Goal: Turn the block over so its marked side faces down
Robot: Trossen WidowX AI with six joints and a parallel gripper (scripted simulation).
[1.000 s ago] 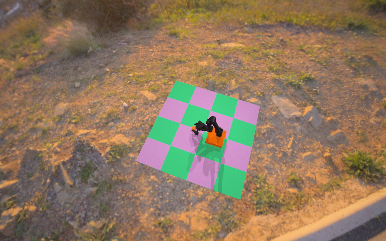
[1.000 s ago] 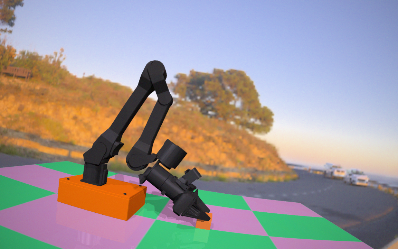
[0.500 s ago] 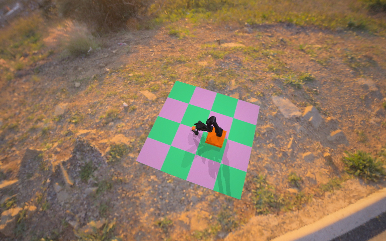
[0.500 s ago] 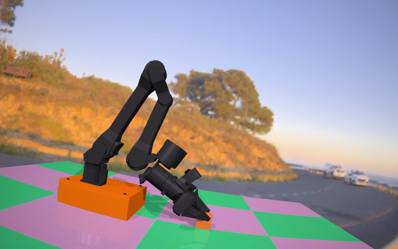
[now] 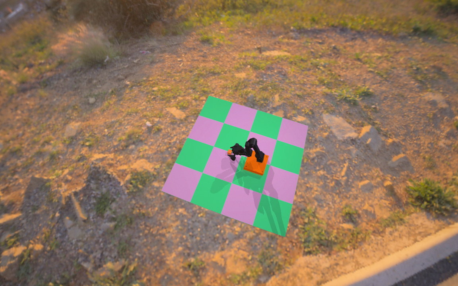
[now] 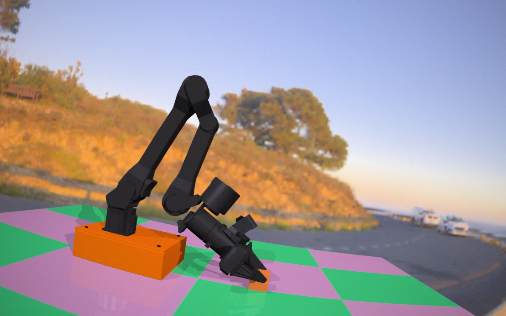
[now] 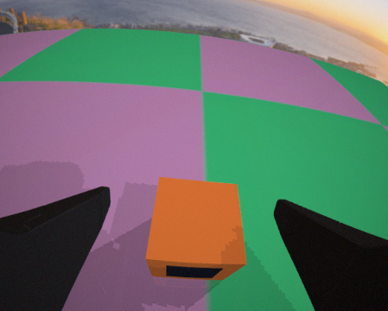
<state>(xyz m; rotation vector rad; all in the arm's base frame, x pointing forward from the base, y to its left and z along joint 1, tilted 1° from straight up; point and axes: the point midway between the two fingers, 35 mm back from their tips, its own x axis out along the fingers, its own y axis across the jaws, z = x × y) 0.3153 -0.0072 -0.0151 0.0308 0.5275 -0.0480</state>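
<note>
My gripper tip is now 2 cm past the small orange block and 1 cm above it.
</note>
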